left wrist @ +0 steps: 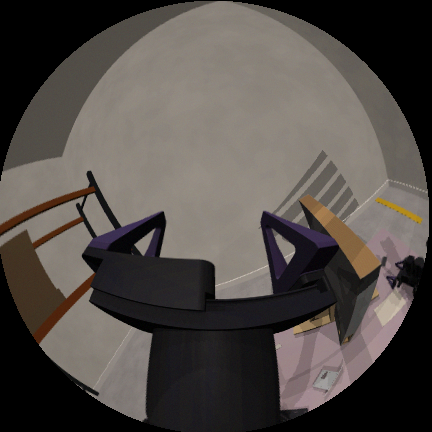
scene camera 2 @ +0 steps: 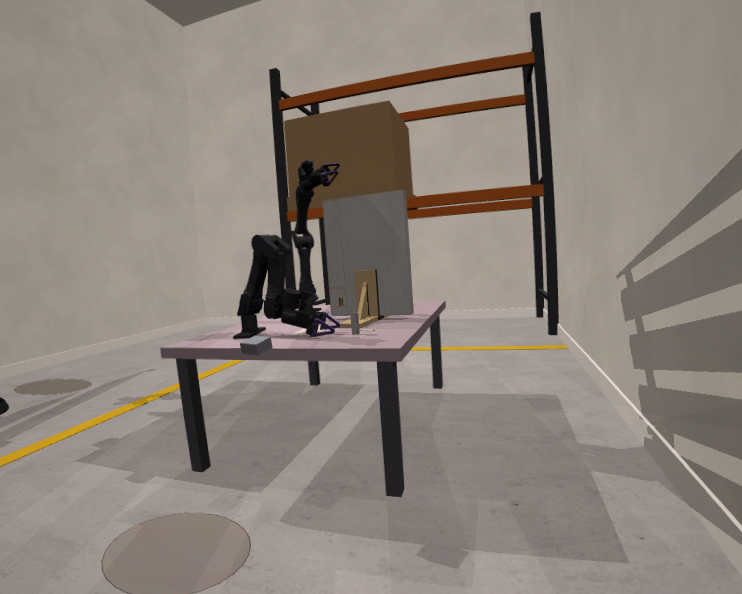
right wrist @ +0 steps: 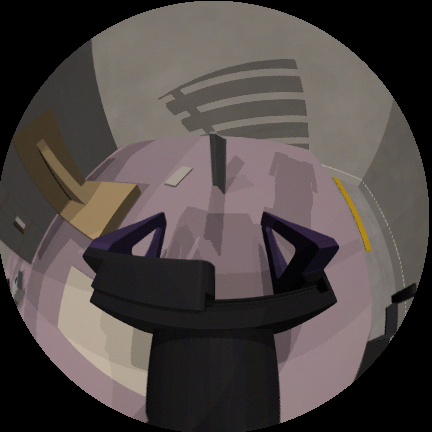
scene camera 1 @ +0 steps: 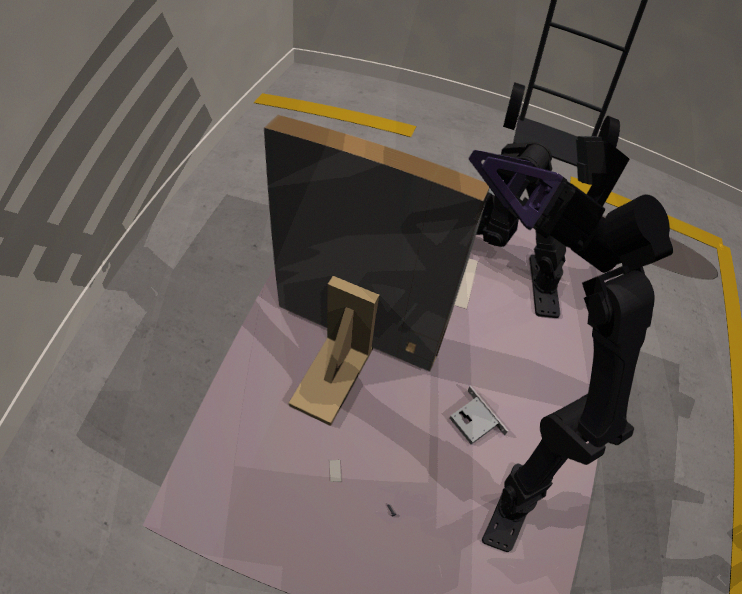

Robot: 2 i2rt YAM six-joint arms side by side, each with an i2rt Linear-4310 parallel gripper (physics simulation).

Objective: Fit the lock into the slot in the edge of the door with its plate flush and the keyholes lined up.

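The grey lock lies flat on the table in front of the door, its plate toward the lower right in scene camera 1. The dark door stands upright in wooden braces. Its keyhole is near the bottom corner. My left gripper is open and empty, high beside the door's top, far above the lock. My right gripper is open and empty, low over the table; the door stands between it and the lock.
A wooden brace juts from the door. An upright dark bar stands beyond my right fingers. A grey block is near the table's edge. A small pale tile and a tiny dark piece lie on the table.
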